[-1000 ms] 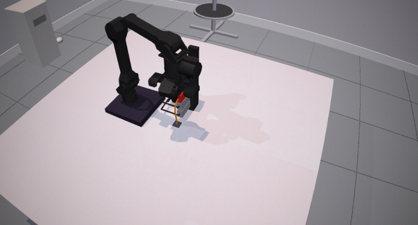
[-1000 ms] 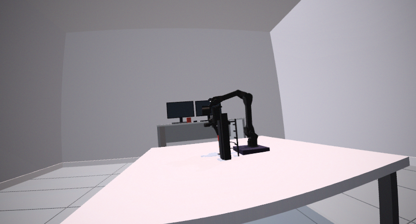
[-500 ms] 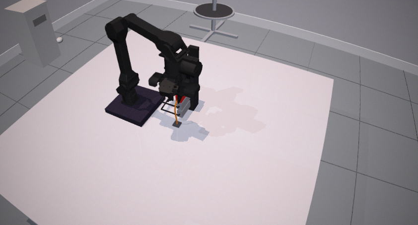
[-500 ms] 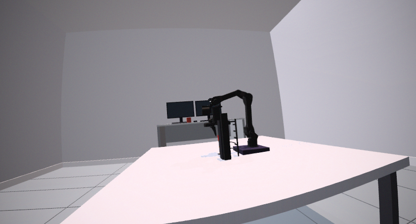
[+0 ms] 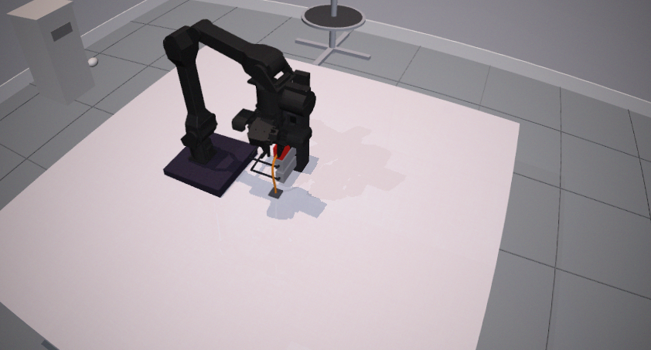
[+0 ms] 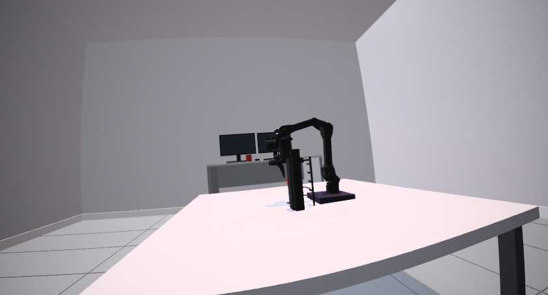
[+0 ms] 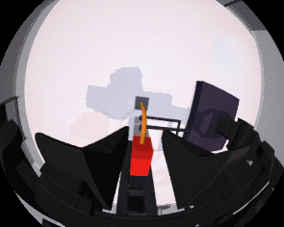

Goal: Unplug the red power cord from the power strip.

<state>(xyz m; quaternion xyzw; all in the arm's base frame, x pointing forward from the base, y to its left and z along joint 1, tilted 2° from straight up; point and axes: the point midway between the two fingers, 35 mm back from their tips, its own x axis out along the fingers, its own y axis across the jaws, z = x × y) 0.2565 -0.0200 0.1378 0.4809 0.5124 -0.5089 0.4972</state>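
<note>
My gripper tip is 70 mm to the right of the red plug and 10 mm above it. Also, from my gripper tip: grey foot: 140 mm below.
</note>
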